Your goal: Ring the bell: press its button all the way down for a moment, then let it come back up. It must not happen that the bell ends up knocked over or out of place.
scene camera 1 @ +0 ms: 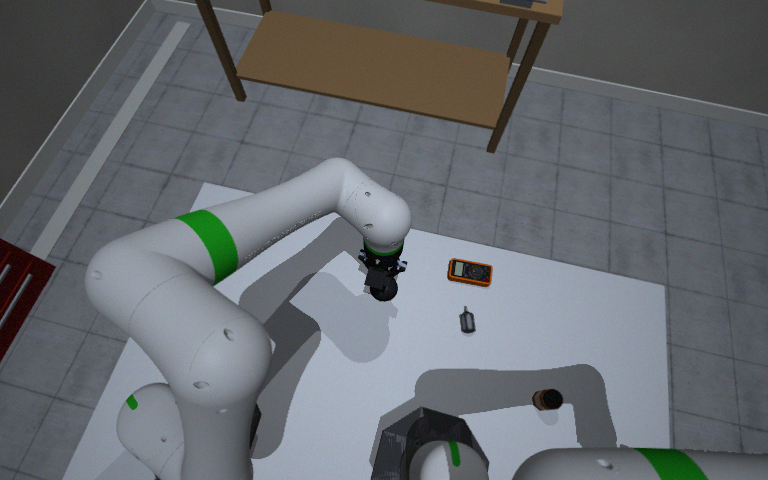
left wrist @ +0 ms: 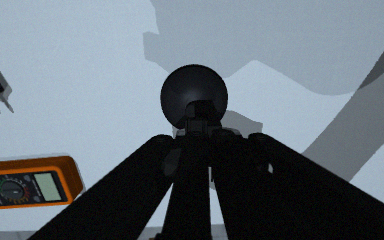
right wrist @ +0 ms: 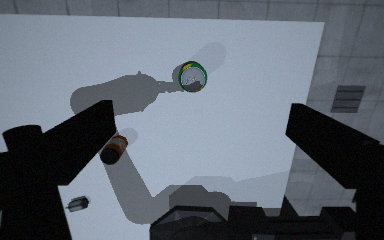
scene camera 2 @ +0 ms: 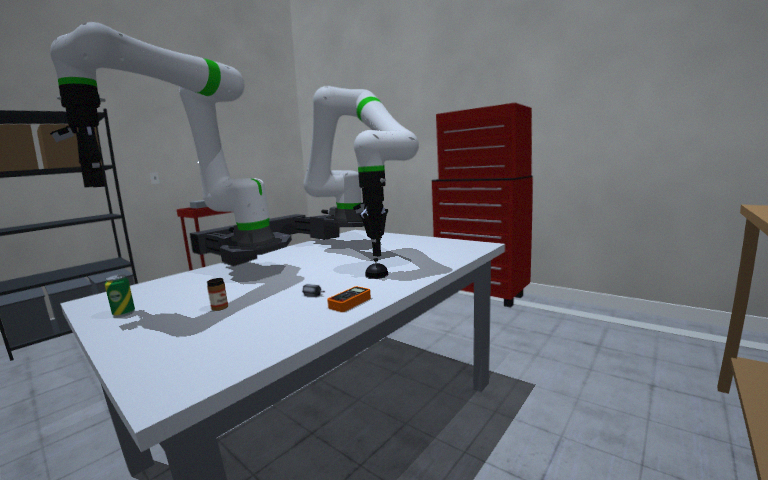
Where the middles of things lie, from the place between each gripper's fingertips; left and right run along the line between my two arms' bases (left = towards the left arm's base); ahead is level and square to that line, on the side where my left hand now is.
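The orange multimeter (scene camera 2: pixel 341 302) is 26 cm to the right of my left hand (scene camera 2: pixel 377 255), 9 cm ahead of it and 9 cm below it. I see the green can (scene camera 2: pixel 118 289) 70 cm to the right of my left hand, 48 cm behind it and 4 cm below it. The black dome bell (left wrist: pixel 194 82) is 7 cm below that same left hand and 1 cm to the right of it.
The orange multimeter is 39 cm below my right hand (scene camera 2: pixel 94 187), 57 cm ahead of it and 45 cm to the left of it. Also from my right hand, the black dome bell is 47 cm ahead, 70 cm to the left and 37 cm below. My right hand is 1 cm to the right of the green can, and 35 cm above it.
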